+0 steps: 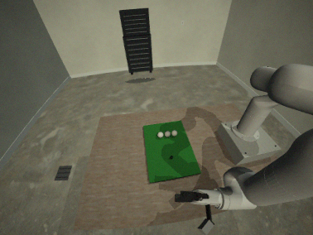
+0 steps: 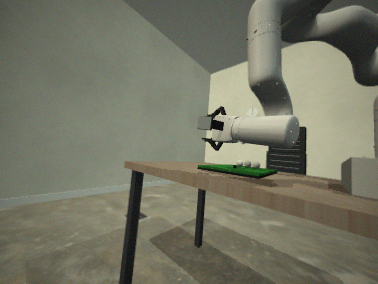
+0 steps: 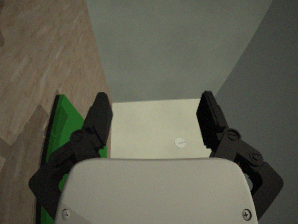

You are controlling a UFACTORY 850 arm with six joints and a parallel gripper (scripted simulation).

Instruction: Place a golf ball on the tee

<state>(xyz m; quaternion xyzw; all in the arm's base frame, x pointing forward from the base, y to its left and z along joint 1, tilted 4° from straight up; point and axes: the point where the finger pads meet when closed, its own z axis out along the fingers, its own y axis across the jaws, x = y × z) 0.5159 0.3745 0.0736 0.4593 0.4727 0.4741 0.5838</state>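
The white golf ball is 420 mm to the right of my hand, 150 mm below it and 10 mm ahead of it. Round my hand: mat: 290 mm to the right, 180 mm below, 10 mm ahead.
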